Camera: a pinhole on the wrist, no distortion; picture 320 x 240 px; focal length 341.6 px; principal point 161.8 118.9 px. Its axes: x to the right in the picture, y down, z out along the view. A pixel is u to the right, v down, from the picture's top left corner.
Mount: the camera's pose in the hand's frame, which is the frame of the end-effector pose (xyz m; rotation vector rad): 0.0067 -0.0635 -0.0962 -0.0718 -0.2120 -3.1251
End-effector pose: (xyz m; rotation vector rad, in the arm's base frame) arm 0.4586 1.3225 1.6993 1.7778 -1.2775 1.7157
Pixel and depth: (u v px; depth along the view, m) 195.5 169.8 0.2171
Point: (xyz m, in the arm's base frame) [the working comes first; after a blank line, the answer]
In the camera's frame: 0.0214 0.0323 0.2171

0.5860 1.2631 1.6918
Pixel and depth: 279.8 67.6 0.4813
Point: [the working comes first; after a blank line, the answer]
In the camera's frame: 0.1663 -0.0723 0.4813

0.6493 1.0404 1.4725
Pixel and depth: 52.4 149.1 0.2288
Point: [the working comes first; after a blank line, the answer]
In the camera's frame: -0.0733 0.0202 0.2288

0.5645 1.2180 1.7740
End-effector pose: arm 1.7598 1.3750 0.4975 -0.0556 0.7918 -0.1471
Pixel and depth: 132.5 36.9 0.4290
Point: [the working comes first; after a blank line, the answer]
In the camera's frame: -0.0368 -0.1030 0.4290

2.0361 1.4595 0.6634
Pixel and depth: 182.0 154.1 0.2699
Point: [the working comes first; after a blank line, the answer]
In the camera's frame: 0.0160 0.0278 0.2699

1.8810 1.3195 0.6240
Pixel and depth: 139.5 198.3 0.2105
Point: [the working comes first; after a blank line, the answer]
In the camera's frame: -0.0137 0.0489 0.2105

1.8558 1.2872 0.5676
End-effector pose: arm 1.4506 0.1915 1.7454 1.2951 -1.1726 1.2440
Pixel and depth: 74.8 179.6 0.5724
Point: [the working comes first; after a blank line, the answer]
In the camera's frame: -0.1458 0.1017 0.5724

1.5787 -0.2811 1.9117
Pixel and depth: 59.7 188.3 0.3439
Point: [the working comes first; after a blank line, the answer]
In the camera's frame: -0.1028 0.0699 0.3439

1.5587 -0.0523 1.8636
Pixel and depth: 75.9 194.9 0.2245
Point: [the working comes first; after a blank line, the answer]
In the camera's frame: -0.0565 0.0499 0.2245

1.5447 0.0669 1.8146
